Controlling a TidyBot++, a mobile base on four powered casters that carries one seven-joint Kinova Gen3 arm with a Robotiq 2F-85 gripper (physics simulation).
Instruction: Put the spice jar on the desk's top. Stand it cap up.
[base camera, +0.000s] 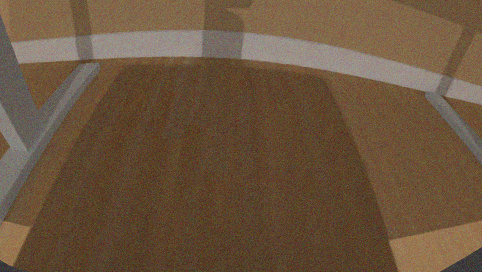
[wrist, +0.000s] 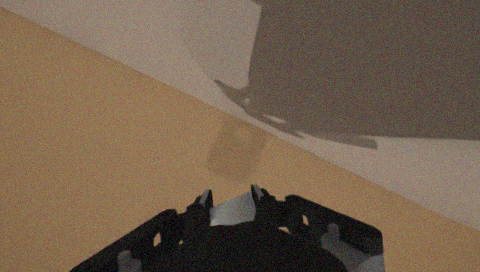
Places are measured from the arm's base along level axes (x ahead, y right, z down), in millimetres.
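Where they show: gripper, fingertip midpoint: (wrist: 232, 196).
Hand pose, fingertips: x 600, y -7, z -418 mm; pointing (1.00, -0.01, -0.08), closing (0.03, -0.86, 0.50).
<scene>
After its pixels a point has its place.
My gripper (wrist: 232, 196) @[x 600, y -7, z -418 mm] is at the bottom of the wrist view, shut on the spice jar (wrist: 233, 211) @[x 562, y -6, z -414 mm]. A pale grey, slanted part of the jar shows between the two black fingertips; the rest is hidden by the gripper, so which way its cap points cannot be told. Beyond the fingers lie a tan surface (wrist: 100, 135) @[x 864, y 347, z -524 mm] and a pale surface (wrist: 150, 40) @[x 549, y 99, z -323 mm], meeting along a diagonal edge. I cannot tell for certain which is the desk's top. A faint dark patch lies on the tan surface ahead of the fingertips. The jar and gripper do not show in the base view.
The base view shows a wooden floor (base camera: 225, 165) @[x 425, y 4, z 397 mm] with a broad shadow, grey metal legs at the left (base camera: 62, 107) and right (base camera: 457, 122), and a white baseboard (base camera: 150, 45) @[x 855, y -251, z 355 mm] along a tan wall (base camera: 145, 15) @[x 868, y -270, z 254 mm]. In the wrist view, a large dark shadow (wrist: 370, 65) covers the upper right.
</scene>
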